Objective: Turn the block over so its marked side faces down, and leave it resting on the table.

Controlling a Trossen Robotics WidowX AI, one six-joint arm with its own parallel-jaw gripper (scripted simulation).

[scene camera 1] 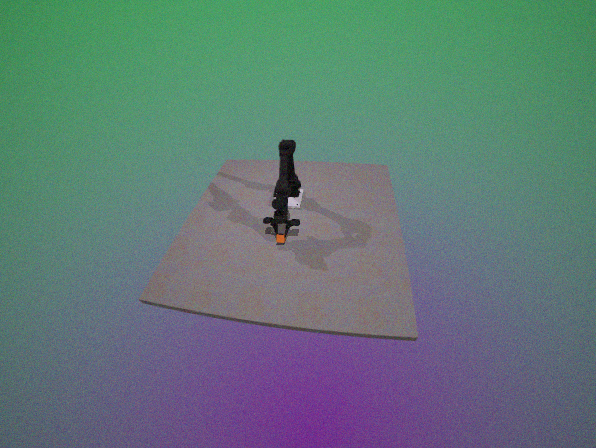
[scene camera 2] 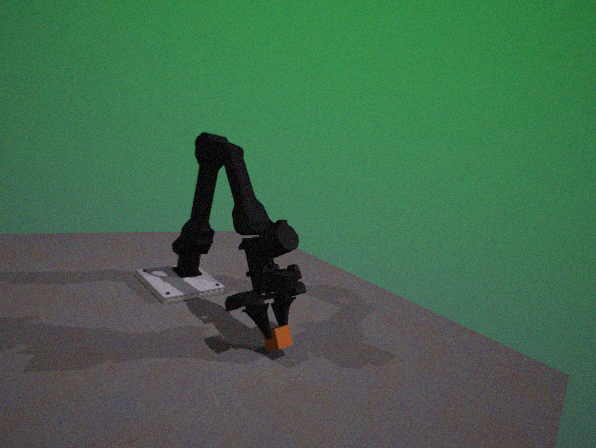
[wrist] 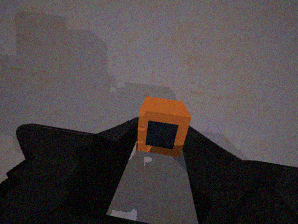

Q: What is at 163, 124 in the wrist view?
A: A block.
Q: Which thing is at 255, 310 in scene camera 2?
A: My gripper.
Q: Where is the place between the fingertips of my gripper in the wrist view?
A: At 161, 125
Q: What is my gripper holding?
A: A block.
